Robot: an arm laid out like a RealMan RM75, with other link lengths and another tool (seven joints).
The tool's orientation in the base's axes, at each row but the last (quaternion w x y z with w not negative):
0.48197 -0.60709 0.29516 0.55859
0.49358 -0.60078 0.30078 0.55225
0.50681 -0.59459 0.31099 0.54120
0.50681 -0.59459 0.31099 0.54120
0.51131 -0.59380 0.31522 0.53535
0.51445 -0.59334 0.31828 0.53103
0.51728 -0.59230 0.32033 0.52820
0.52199 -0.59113 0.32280 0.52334
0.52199 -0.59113 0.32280 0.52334
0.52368 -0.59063 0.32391 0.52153
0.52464 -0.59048 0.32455 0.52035
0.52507 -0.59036 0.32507 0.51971
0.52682 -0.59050 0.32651 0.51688
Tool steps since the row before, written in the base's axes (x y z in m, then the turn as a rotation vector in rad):
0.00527 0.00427 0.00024 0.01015 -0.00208 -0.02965
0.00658 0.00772 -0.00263 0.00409 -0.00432 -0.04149
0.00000 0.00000 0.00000 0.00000 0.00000 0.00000
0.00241 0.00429 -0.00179 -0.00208 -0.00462 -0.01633
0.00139 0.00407 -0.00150 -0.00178 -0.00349 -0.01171
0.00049 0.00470 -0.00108 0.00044 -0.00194 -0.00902
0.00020 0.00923 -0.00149 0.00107 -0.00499 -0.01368
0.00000 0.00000 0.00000 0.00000 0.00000 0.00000
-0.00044 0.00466 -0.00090 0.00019 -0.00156 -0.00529
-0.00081 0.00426 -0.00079 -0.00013 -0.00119 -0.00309
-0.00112 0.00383 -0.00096 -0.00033 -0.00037 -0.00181
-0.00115 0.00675 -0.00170 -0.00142 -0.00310 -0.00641
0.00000 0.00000 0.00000 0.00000 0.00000 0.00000
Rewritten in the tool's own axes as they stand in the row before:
0.00160 -0.00633 0.00185 0.03022 -0.00078 -0.00853
0.00532 -0.00784 0.00447 0.03991 0.00855 -0.00953
0.00000 0.00000 0.00000 0.00000 0.00000 0.00000
0.00302 -0.00299 0.00306 0.01437 0.00761 -0.00528
0.00246 -0.00201 0.00327 0.01021 0.00577 -0.00386
0.00194 -0.00142 0.00421 0.00841 0.00257 -0.00281
0.00301 -0.00217 0.00858 0.01251 0.00406 -0.00634
0.00000 0.00000 0.00000 0.00000 0.00000 0.00000
0.00152 -0.00049 0.00449 0.00485 0.00169 -0.00203
0.00125 -0.00006 0.00423 0.00273 0.00128 -0.00139
0.00126 0.00040 0.00389 0.00159 0.00091 -0.00043
0.00243 -0.00005 0.00662 0.00527 0.00386 -0.00317
0.00000 0.00000 0.00000 0.00000 0.00000 0.00000

